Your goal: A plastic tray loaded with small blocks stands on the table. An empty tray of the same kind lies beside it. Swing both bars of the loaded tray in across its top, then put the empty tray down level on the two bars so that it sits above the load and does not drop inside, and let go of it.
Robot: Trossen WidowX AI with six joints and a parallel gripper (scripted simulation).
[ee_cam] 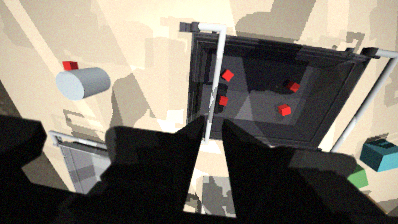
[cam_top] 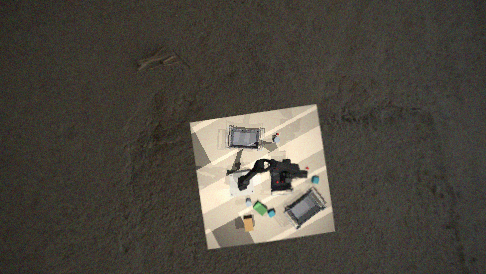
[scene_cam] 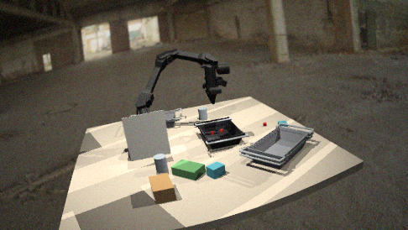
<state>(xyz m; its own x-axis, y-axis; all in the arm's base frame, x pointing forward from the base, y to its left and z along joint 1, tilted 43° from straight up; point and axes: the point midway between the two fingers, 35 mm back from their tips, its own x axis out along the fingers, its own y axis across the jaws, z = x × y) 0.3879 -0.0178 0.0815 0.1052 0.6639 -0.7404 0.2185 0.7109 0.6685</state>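
My gripper tip is 25 cm past the light grey tray, 35 cm to the right of it and 12 cm above it. Round my gripper tip: small red cube 26 cm ahead, 11 cm to the right, 16 cm below; then green block 31 cm behind, 35 cm to the right, 14 cm below; then orange block 46 cm behind, 45 cm to the right, 13 cm below.
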